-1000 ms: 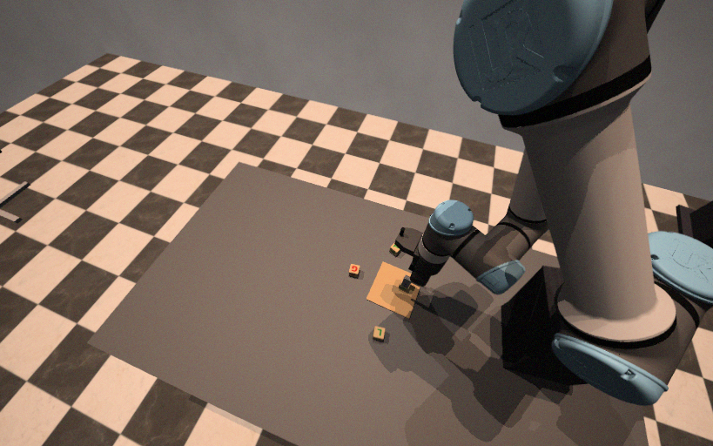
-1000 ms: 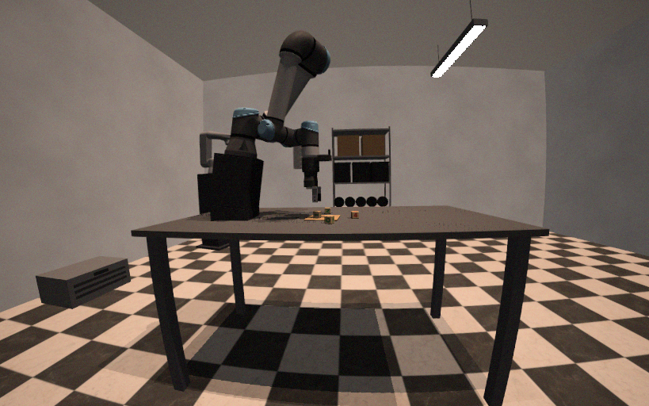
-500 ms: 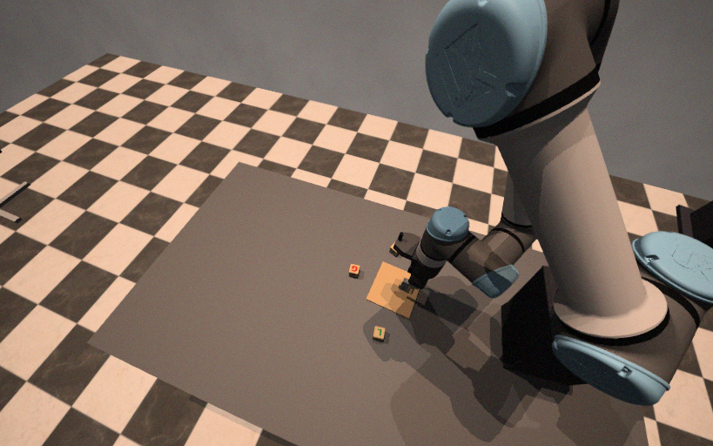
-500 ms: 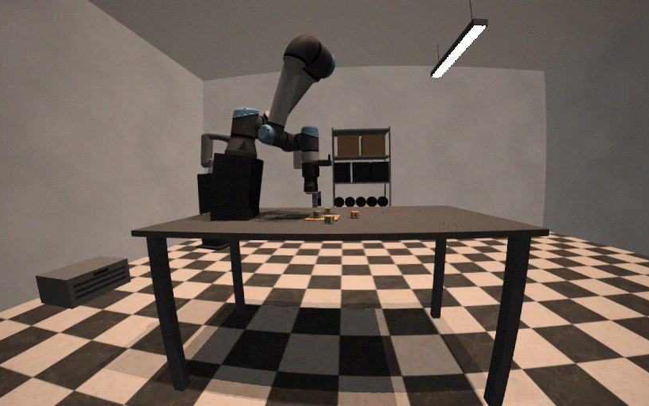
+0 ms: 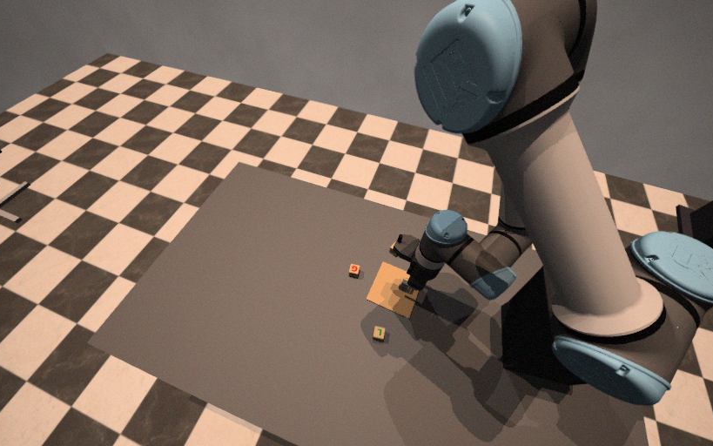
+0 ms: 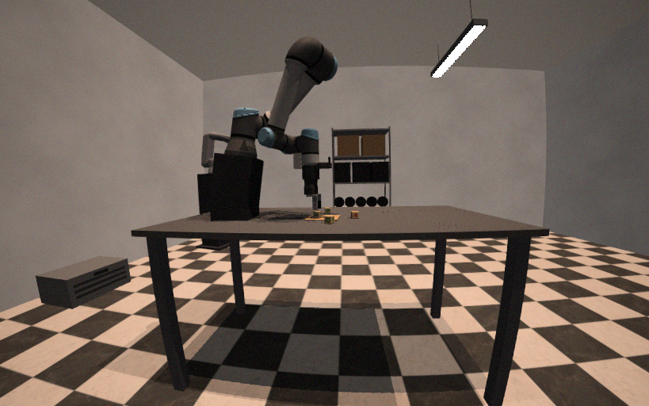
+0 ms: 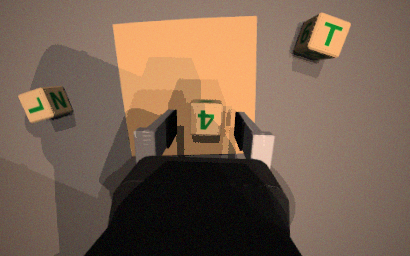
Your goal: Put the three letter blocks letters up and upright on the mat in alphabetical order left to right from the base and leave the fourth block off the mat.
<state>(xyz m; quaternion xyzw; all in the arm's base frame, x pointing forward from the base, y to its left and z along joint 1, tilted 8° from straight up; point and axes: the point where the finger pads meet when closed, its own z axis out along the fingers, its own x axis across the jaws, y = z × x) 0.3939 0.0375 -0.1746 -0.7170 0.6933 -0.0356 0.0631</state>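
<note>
Right now my hand is 20 mm short of the orange mat, 20 mm to the right of it and 60 mm above it.
</note>
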